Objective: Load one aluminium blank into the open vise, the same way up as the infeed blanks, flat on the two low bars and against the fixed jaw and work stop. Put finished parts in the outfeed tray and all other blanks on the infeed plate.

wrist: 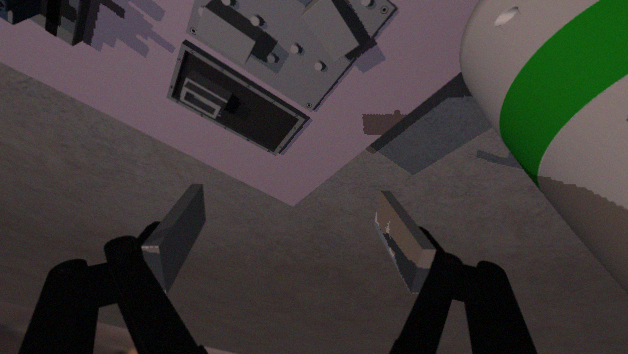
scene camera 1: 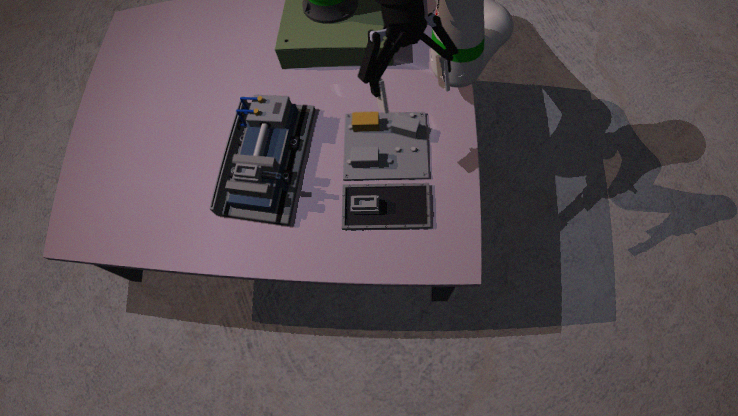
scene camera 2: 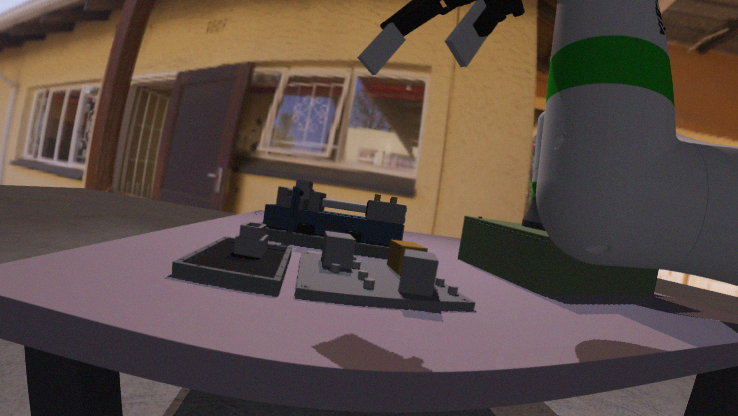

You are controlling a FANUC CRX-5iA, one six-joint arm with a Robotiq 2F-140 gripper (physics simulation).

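My gripper is open and empty, high above the table near the arm's base. On the infeed plate stand a grey blank, a second grey blank turned at an angle, and an orange block. The vise has a pocketed part between its jaws. Another pocketed part is in the outfeed tray.
The green base block stands at the back of the table. The arm's white link with a green band is beside the gripper. Small pins stand on the infeed plate.
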